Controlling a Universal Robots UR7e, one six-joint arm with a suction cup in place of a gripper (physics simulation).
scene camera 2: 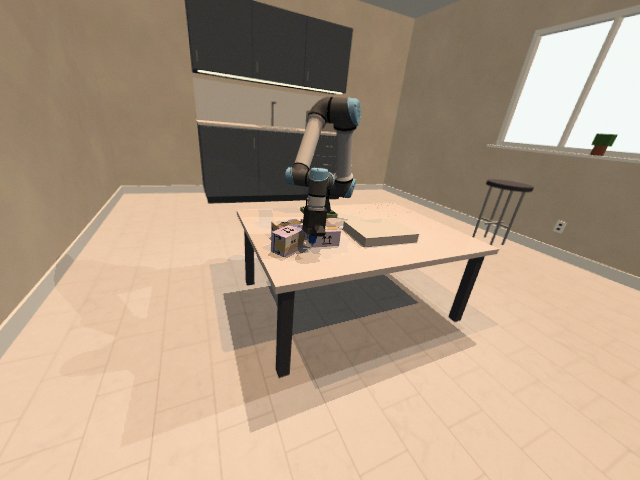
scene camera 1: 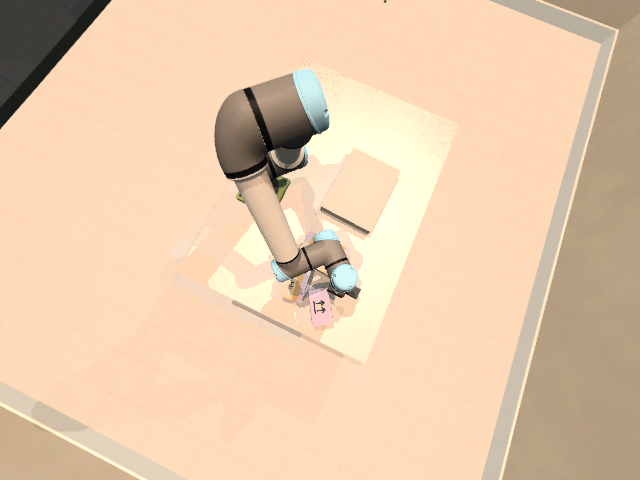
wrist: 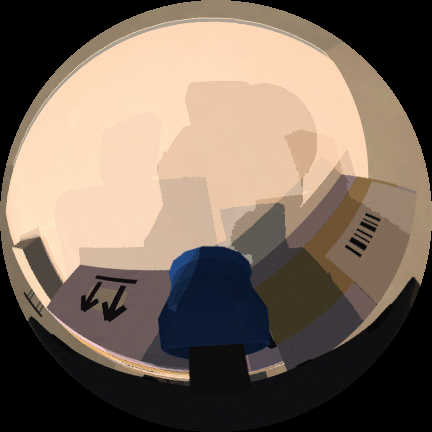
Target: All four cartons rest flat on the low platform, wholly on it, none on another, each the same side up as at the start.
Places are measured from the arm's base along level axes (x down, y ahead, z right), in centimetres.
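Pixels of known places: hand, tool point: [scene camera 2: 312, 241] [wrist: 210, 279].
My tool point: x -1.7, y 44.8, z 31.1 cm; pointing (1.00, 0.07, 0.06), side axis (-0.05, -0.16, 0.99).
Observation:
Ahead of a thing's pixels: the offset from my tool point to its top centre. Level surfaces: height alone.
The suction gripper [scene camera 2: 312, 240] [wrist: 210, 250] points down close to the table beside the cartons; no carton shows on the blue cup's mouth, so it looks free. A carton {dz -9.4, dx -3.4, dy -5.3 cm} [scene camera 2: 320, 240] [wrist: 142, 305] with two arrows on its side stands right behind the cup. Another carton {dz +9.7, dx -5.2, dy -4.7 cm} [scene camera 1: 320, 315] [scene camera 2: 286, 241] [wrist: 325, 295] with arrows on top stands at the front left. A third carton {dz +4.0, dx -3.4, dy -16.6 cm} [scene camera 1: 297, 289] with an orange stripe stands beside it, partly under the arm. Cartons overlap, so the fourth is hard to make out. The low platform {dz -43.6, dx -0.7, dy -2.2 cm} [scene camera 1: 361, 191] [scene camera 2: 382, 235] bears no carton.
The table {dx +4.1 cm} [scene camera 1: 356, 330] [scene camera 2: 361, 263] holds the cartons and platform. The arm's green base [scene camera 1: 281, 188] stands behind the cartons. The forearm and wrist hang over the carton group in the first scene view. A stool [scene camera 2: 509, 184] stands on the floor far right.

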